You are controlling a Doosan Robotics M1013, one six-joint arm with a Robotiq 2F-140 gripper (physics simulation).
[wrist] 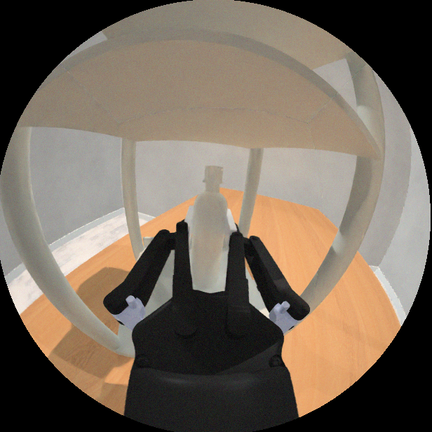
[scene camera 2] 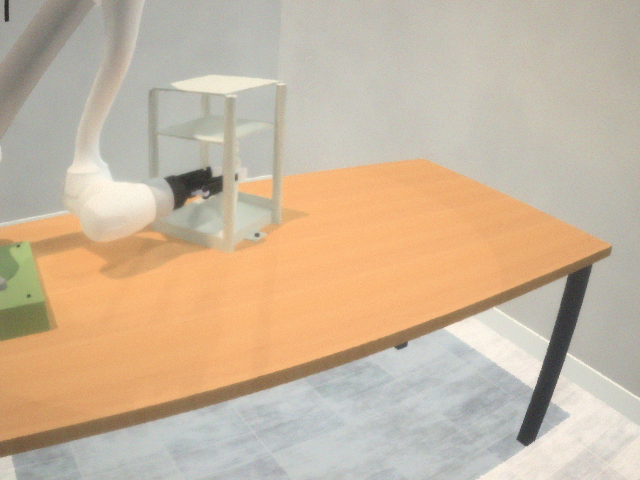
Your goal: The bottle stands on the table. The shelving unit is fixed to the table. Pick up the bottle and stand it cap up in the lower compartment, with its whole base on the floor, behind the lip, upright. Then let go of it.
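Frame: origin at the arm's base, x ahead, y left, z up, level; millimetres.
Where they show: gripper, between the fingertips: (scene camera 2: 238,170).
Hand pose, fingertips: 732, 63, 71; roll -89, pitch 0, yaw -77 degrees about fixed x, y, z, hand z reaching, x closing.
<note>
Each offset is from my fingertips to the top centre of the thing, as dx, dy, dz. "spot": to the spot under its first point. Level surfaces: height alone.
The pale, translucent bottle (wrist: 210,240) is upright, cap up, between the fingers in the wrist view. In the scene view it is mostly hidden by the front post. My gripper (scene camera 2: 230,175) (wrist: 208,214) is shut on the bottle, reaching level into the lower compartment of the pale shelving unit @(spot: -117, -148, -57) (scene camera 2: 229,222) (wrist: 367,200), under its middle shelf @(spot: -89, +3, +118) (scene camera 2: 206,128) (wrist: 200,85). The fingers are well above the compartment floor @(dz -101) (scene camera 2: 204,215). The front lip @(spot: -161, -50, -118) (scene camera 2: 191,237) runs along the floor's edge. The bottle's base is hidden, so I cannot tell whether it touches the floor.
The unit's posts stand around the gripper, and the middle shelf is above the bottle's cap. A green block (scene camera 2: 23,315) with a round recess is at the left of the wooden table @(dz -130) (scene camera 2: 361,248) (wrist: 290,230). A small fixing tab @(spot: -23, -112, -124) (scene camera 2: 255,235) sits beside the unit's base.
</note>
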